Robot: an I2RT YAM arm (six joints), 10 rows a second.
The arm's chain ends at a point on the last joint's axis. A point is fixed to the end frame.
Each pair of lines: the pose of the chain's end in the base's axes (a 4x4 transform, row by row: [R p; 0 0 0 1], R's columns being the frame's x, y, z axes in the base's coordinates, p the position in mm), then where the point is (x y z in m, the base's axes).
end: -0.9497 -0.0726 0.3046 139.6; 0.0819 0.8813 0.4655 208.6; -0.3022 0.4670 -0.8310 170.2; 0 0 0 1
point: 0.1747 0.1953 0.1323
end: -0.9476 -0.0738 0.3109 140.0; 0.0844 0.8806 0.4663 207.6; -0.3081 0.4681 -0.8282 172.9; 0 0 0 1
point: 0.1753 0.1943 0.1352
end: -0.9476 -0.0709 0.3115 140.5; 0.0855 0.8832 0.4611 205.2; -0.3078 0.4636 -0.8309 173.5; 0 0 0 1
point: 0.1758 0.1916 0.1358
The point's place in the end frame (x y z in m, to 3 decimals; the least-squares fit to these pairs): -0.023 -0.032 0.036
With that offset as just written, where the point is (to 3 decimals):
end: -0.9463 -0.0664 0.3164 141.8; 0.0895 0.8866 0.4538 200.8; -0.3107 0.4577 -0.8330 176.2; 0 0 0 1
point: 0.177 0.187 0.139
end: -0.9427 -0.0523 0.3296 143.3; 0.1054 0.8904 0.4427 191.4; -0.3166 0.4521 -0.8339 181.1; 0 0 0 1
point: 0.179 0.176 0.144
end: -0.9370 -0.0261 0.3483 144.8; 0.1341 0.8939 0.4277 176.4; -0.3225 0.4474 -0.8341 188.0; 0 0 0 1
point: 0.180 0.160 0.151
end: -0.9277 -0.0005 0.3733 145.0; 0.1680 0.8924 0.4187 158.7; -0.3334 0.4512 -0.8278 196.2; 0 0 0 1
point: 0.180 0.141 0.160
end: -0.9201 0.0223 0.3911 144.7; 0.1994 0.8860 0.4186 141.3; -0.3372 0.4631 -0.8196 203.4; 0 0 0 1
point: 0.179 0.123 0.167
